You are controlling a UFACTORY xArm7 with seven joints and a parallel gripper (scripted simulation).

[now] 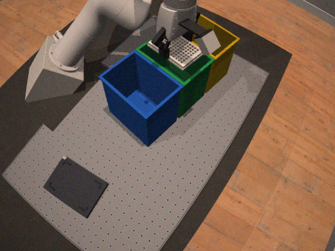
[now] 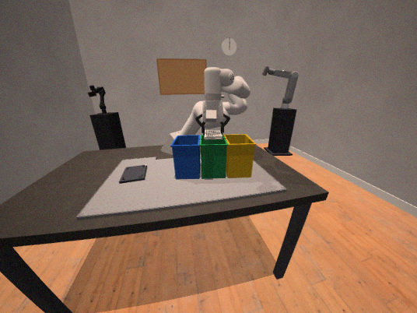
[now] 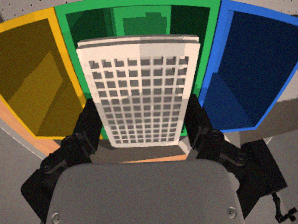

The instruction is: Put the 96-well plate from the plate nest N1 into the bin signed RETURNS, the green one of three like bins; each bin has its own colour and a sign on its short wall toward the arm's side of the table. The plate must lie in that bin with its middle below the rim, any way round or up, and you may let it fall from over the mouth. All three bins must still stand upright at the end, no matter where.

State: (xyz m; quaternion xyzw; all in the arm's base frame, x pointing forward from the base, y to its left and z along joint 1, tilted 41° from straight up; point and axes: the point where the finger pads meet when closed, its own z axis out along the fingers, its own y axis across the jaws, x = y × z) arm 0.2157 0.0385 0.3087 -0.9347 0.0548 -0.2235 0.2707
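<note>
Now: the white 96-well plate 10 mm below my hand. Also, from my hand: blue bin: 130 mm to the right, 130 mm below; yellow bin: 130 mm to the left, 130 mm below; green bin: 130 mm below.
</note>
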